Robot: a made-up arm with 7 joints. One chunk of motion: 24 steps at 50 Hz.
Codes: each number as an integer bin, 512 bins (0 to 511) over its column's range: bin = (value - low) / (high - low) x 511, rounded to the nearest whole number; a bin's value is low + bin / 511 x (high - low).
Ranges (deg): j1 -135..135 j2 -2.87..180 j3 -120.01..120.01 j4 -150..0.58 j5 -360.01..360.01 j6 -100.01..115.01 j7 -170.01..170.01
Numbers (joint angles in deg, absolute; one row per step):
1: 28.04 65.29 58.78 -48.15 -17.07 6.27 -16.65
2: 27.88 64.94 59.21 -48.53 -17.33 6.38 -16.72
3: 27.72 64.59 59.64 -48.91 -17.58 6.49 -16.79
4: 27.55 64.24 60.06 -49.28 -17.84 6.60 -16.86
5: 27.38 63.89 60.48 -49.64 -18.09 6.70 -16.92
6: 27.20 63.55 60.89 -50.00 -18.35 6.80 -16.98
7: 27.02 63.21 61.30 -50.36 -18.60 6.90 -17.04
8: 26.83 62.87 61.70 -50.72 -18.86 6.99 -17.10
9: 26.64 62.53 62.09 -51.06 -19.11 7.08 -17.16
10: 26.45 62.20 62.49 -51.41 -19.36 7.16 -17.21
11: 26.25 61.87 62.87 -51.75 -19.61 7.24 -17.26
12: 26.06 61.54 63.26 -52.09 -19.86 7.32 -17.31
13: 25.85 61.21 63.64 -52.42 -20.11 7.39 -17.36
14: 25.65 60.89 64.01 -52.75 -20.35 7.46 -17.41
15: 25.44 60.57 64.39 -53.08 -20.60 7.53 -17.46
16: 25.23 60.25 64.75 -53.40 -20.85 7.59 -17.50
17: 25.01 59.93 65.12 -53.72 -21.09 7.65 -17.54
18: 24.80 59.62 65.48 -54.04 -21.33 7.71 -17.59
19: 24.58 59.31 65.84 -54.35 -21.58 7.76 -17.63
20: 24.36 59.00 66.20 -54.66 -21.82 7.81 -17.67
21: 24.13 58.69 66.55 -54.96 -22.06 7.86 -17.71
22: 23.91 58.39 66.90 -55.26 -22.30 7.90 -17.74
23: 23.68 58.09 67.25 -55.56 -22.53 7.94 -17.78
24: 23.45 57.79 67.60 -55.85 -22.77 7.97 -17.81
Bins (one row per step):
1: 309 190 381 346 243 253 230
2: 308 189 382 344 243 253 230
3: 308 189 382 343 243 253 230
4: 308 188 383 342 243 253 230
5: 307 187 384 341 243 254 230
6: 307 186 385 339 242 254 230
7: 307 185 386 338 242 254 230
8: 306 184 387 337 242 254 230
9: 306 183 388 336 242 255 230
10: 306 182 389 335 242 255 230
11: 305 181 389 333 242 255 230
12: 305 180 390 332 241 255 229
13: 304 179 391 331 241 255 229
14: 304 178 392 330 241 255 229
15: 304 177 393 329 241 256 229
16: 303 176 393 328 241 256 229
17: 303 175 394 327 241 256 229
18: 302 175 395 326 240 256 229
19: 302 174 396 325 240 256 229
20: 302 173 396 324 240 256 229
21: 301 172 397 323 240 256 229
22: 301 171 398 322 240 256 229
23: 300 170 399 320 240 257 229
24: 300 170 399 320 239 257 229

